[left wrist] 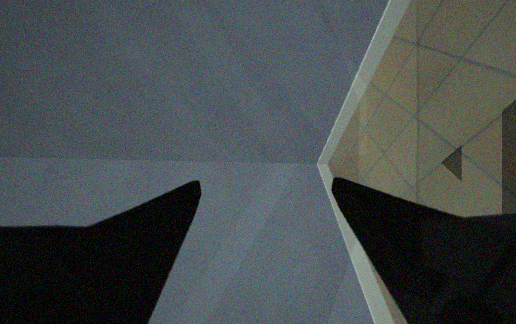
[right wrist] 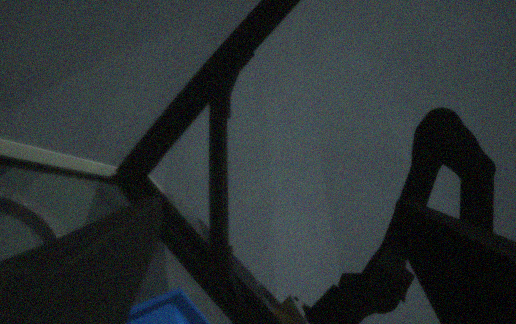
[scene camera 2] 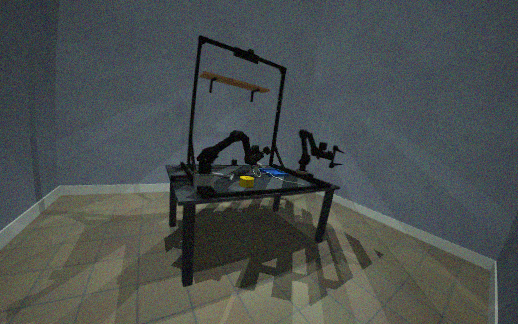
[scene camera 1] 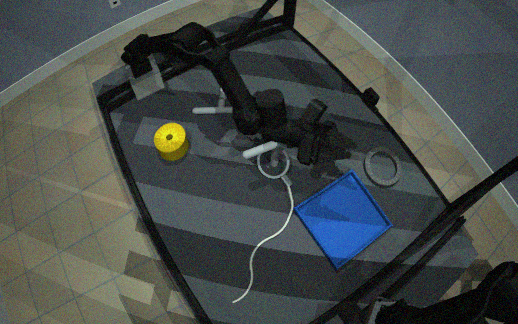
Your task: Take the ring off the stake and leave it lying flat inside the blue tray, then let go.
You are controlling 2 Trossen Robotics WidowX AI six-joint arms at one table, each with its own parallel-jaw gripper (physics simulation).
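Frame: origin at the left arm's base, x left, y back, z up, level; metres.
Seen in the pictures: left gripper, between the fingertips: (left wrist: 266, 185) (scene camera 2: 344, 158); right gripper, between the fingertips: (right wrist: 280, 210) (scene camera 2: 264, 152) (scene camera 1: 354, 150); left arm's base, origin of its link: (scene camera 2: 302, 170) (scene camera 1: 388, 319); right arm's base, origin of its link: (scene camera 2: 204, 172) (scene camera 1: 141, 68).
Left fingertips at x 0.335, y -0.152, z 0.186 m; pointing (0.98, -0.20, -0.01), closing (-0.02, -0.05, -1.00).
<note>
Offsets run from my left fingertips to a thing's top centre. "spot": to the spot under its first point.
A pale ring @(spot: dx -0.600, dy -0.249, dz -0.223 m) (scene camera 1: 272, 177) with a white cord tail lies low around the post of a stake @(dx -0.630, dy -0.273, dz -0.119 m) (scene camera 1: 274, 159), which has a white crossbar on top in scene camera 1. The blue tray @(dx -0.561, dy -0.037, dz -0.210 m) (scene camera 1: 345, 225) (scene camera 2: 273, 172) (right wrist: 170, 312) stands to the ring's lower right, with nothing in it. My right gripper (scene camera 1: 342, 152) (right wrist: 280, 210) is open and empty, above the table to the right of the stake and up from the tray; its fingertips are dark and hard to make out in scene camera 1. My left gripper (scene camera 2: 340, 158) (left wrist: 266, 185) is open and empty, out beyond the table's right end.
A separate grey ring @(spot: dx -0.706, dy -0.014, dz -0.221 m) (scene camera 1: 366, 172) lies right of the tray's top corner. A yellow cylinder @(dx -0.588, dy -0.537, dz -0.182 m) (scene camera 1: 170, 145) (scene camera 2: 246, 181) stands at the left. Another white bar @(dx -0.733, dy -0.474, dz -0.212 m) (scene camera 1: 205, 110) lies by the right arm. The white cord @(spot: dx -0.542, dy -0.177, dz -0.207 m) (scene camera 1: 292, 205) trails down the table. Dark frame rails edge the table.
</note>
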